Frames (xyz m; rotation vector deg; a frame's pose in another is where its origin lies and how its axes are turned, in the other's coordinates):
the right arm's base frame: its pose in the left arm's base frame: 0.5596 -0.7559 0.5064 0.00 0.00 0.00
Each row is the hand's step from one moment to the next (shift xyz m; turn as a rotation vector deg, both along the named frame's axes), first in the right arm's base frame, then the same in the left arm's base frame.
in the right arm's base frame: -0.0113 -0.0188 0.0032 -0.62 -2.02 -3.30
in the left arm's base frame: -0.0113 -0.0188 0.0032 -0.62 -2.02 -3.30
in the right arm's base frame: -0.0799 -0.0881 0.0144 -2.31 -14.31 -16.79
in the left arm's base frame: -0.0799 -0.0881 0.0144 -2.31 -14.31 -16.79
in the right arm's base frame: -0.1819 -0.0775 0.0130 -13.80 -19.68 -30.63
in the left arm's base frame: -0.1819 -0.0775 0.0130 -13.80 -19.68 -30.63
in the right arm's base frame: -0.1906 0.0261 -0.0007 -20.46 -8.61 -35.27
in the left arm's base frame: -0.1906 0.0261 -0.0007 -20.46 -8.61 -35.27
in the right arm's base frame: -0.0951 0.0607 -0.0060 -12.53 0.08 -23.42
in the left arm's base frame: -0.0951 0.0607 -0.0060 -12.53 0.08 -23.42
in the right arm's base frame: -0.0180 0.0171 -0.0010 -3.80 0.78 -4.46
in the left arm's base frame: -0.0180 0.0171 -0.0010 -3.80 0.78 -4.46
